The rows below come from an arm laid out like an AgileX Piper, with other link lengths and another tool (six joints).
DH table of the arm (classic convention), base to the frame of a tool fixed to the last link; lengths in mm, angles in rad. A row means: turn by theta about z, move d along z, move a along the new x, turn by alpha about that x. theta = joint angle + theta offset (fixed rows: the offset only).
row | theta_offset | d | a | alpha
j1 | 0 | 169.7 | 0 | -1.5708
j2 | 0.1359 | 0 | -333.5 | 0
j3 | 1.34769 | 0 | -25.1 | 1.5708
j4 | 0 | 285.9 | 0 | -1.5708
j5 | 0 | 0 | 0 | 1.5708
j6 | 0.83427 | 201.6 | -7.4 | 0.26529
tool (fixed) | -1.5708 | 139 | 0 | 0
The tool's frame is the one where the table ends.
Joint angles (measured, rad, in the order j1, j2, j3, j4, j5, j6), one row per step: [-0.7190 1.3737 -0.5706 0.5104 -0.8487 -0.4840]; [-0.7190 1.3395 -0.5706 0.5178 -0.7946 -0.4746]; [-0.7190 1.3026 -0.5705 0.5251 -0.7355 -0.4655]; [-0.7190 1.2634 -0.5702 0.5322 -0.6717 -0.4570]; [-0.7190 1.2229 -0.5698 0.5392 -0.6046 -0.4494]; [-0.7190 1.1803 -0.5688 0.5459 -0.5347 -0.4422]
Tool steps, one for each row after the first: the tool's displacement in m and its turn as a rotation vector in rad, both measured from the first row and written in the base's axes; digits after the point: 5 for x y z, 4 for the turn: [0.00074 0.00591 -0.00049 0.0300 -0.0136 0.0161]; [0.00188 0.01303 -0.00119 0.0619 -0.0264 0.0350]; [0.00342 0.02147 -0.00223 0.0953 -0.0377 0.0569]; [0.00527 0.03113 -0.00363 0.1297 -0.0471 0.0813]; [0.00721 0.04221 -0.00511 0.1643 -0.0551 0.1081]
